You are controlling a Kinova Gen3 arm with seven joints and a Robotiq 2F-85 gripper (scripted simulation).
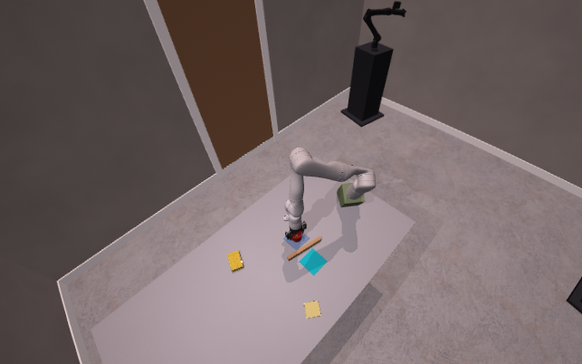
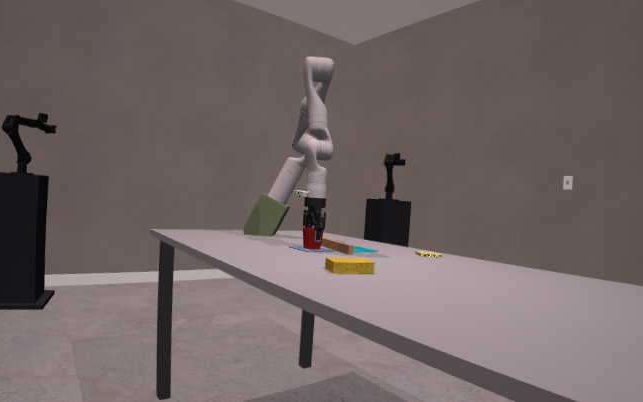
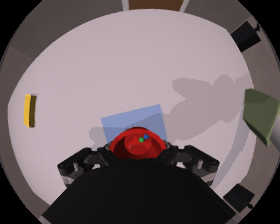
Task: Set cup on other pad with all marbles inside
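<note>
Now: the red cup 2 cm below my hand. From my hand the other things lie so: wooden rail (9 cm to the left, 4 cm below); then yellow sponge (39 cm ahead, 7 cm to the right, 3 cm below).
</note>
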